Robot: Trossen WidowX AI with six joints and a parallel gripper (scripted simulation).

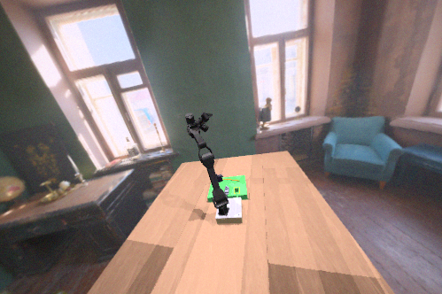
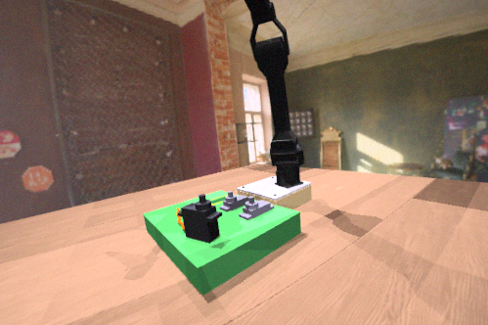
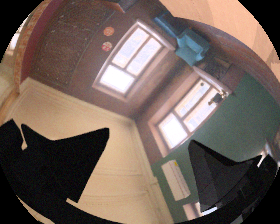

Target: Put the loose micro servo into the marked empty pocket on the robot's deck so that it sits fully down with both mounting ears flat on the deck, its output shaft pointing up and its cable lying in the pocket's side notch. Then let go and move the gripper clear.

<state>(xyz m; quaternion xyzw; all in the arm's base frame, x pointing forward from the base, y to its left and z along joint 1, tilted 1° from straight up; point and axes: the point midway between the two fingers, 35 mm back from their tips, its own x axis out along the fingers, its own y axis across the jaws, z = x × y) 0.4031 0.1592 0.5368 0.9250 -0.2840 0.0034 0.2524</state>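
Now: gripper tip 140 mm past the green deck, 90 mm to the left of it and 570 mm above it.
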